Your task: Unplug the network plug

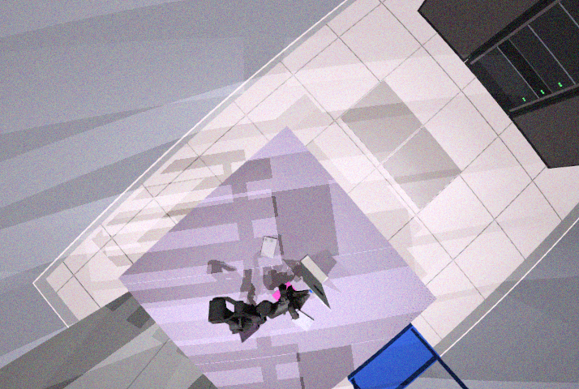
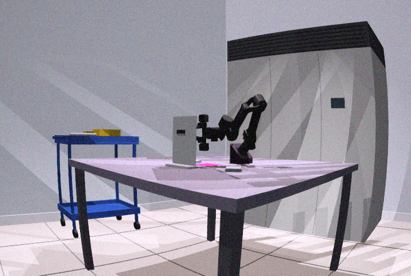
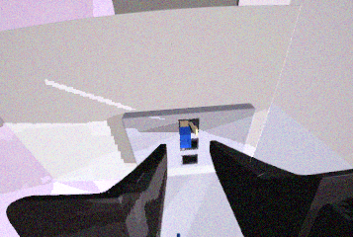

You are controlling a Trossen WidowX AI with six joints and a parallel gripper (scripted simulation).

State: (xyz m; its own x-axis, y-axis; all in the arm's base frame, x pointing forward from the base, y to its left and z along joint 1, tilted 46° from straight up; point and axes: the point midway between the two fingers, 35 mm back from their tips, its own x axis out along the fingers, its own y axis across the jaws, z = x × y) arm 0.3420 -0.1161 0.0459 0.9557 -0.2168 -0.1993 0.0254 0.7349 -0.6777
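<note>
My gripper tip is now 20 mm short of the network plug. From my gripper tip the other things lie so: pink marked square: 170 mm below, 150 mm behind, 10 mm to the right; then grey panel: 60 mm below, 40 mm ahead, 10 mm to the right.
</note>
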